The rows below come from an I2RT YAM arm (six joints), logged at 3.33 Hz.
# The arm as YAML. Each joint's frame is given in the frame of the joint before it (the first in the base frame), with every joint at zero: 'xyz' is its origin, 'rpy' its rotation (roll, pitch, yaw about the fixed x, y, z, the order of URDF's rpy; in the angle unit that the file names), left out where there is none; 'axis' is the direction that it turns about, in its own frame. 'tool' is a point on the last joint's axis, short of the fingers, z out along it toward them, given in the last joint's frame.
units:
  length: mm
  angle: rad
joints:
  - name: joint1
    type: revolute
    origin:
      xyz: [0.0, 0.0, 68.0]
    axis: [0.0, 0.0, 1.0]
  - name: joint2
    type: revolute
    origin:
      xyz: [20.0, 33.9, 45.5]
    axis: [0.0, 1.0, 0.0]
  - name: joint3
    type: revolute
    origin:
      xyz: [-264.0, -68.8, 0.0]
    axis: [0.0, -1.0, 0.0]
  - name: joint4
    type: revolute
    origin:
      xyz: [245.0, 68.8, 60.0]
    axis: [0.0, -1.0, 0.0]
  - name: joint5
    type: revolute
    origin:
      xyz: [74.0, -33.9, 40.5]
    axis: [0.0, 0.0, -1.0]
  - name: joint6
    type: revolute
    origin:
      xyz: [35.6, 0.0, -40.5]
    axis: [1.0, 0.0, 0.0]
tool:
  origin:
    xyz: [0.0, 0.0, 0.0]
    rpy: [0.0, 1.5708, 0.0]
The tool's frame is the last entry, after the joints.
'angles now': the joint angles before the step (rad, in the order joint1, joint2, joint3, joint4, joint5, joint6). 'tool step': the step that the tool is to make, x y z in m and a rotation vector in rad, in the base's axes. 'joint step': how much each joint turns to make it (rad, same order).
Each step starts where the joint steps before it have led.
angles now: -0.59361, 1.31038, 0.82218, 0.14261, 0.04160, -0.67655
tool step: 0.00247, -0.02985, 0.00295, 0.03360, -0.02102, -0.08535
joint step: -0.07349, 0.07829, 0.07370, 0.00010, -0.00231, 0.04123
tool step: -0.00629, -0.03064, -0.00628, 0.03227, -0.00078, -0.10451
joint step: -0.08241, 0.06894, 0.04129, 0.00585, 0.01185, 0.03123
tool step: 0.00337, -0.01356, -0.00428, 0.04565, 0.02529, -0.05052
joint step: -0.01974, 0.05379, 0.05242, -0.05005, 0.02231, 0.02644
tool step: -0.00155, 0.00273, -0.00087, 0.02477, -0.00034, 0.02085
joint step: -0.00019, -0.00974, -0.00539, -0.02179, -0.02665, 0.00758
